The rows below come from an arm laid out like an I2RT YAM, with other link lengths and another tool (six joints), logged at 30 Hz.
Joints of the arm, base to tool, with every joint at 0 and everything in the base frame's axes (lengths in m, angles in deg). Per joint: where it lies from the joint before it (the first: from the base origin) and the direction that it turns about. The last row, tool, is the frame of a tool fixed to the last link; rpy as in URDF.
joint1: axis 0 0 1 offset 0 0 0.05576
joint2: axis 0 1 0 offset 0.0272 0.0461 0.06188
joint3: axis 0 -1 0 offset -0.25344 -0.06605 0
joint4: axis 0 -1 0 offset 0.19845 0.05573 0.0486
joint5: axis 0 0 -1 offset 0.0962 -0.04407 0.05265
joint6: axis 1 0 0 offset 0.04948 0 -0.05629
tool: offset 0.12 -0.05 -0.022 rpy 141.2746 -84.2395 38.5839
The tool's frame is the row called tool.
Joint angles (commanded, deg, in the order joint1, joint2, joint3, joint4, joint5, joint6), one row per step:
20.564, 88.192, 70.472, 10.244, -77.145, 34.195
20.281, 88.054, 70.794, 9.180, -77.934, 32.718
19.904, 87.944, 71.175, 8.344, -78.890, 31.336
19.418, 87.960, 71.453, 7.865, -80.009, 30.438
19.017, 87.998, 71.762, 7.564, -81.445, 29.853
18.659, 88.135, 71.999, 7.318, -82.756, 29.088
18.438, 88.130, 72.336, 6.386, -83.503, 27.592
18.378, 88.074, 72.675, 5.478, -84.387, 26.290
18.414, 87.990, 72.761, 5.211, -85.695, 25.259
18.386, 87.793, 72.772, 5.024, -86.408, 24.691
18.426, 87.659, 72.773, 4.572, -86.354, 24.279
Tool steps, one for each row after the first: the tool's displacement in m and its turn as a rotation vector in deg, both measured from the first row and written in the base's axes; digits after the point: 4 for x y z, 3 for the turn. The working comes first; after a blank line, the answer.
Tool pose at each row, in the base's axes (x y z in m, rotation vector in deg; the steps are taken from these numbers as rounded here):
0.3004, 0.2734, 0.2862, -82.799, -50.279, -31.234
0.2995, 0.2718, 0.2871, -82.295, -51.288, -31.520
0.2988, 0.2698, 0.2889, -81.619, -52.400, -31.903
0.2984, 0.2675, 0.2901, -80.971, -53.236, -31.982
0.2966, 0.2656, 0.2919, -80.073, -54.179, -31.684
0.2954, 0.2641, 0.2928, -79.210, -55.125, -31.493
0.2948, 0.2630, 0.2936, -78.567, -56.083, -31.818
0.2927, 0.2626, 0.2948, -77.752, -57.106, -31.842
0.2890, 0.2628, 0.2963, -76.481, -58.455, -31.628
0.2867, 0.2624, 0.2977, -75.770, -59.202, -31.615
0.2860, 0.2624, 0.2976, -75.763, -59.281, -31.691

-0.0009, -0.0016, 0.0009, 0.097, -0.859, 0.542
-0.0016, -0.0036, 0.0027, 0.314, -1.854, 1.150
-0.0020, -0.0059, 0.0039, 0.545, -2.480, 1.793
-0.0038, -0.0078, 0.0057, 0.857, -2.956, 2.822
-0.0050, -0.0093, 0.0066, 1.155, -3.504, 3.772
-0.0056, -0.0104, 0.0074, 1.373, -4.373, 4.319
-0.0077, -0.0108, 0.0086, 1.636, -5.111, 5.152
-0.0114, -0.0106, 0.0101, 2.084, -5.950, 6.485
-0.0137, -0.0110, 0.0115, 2.355, -6.484, 7.161
-0.0144, -0.0110, 0.0114, 2.344, -6.584, 7.155

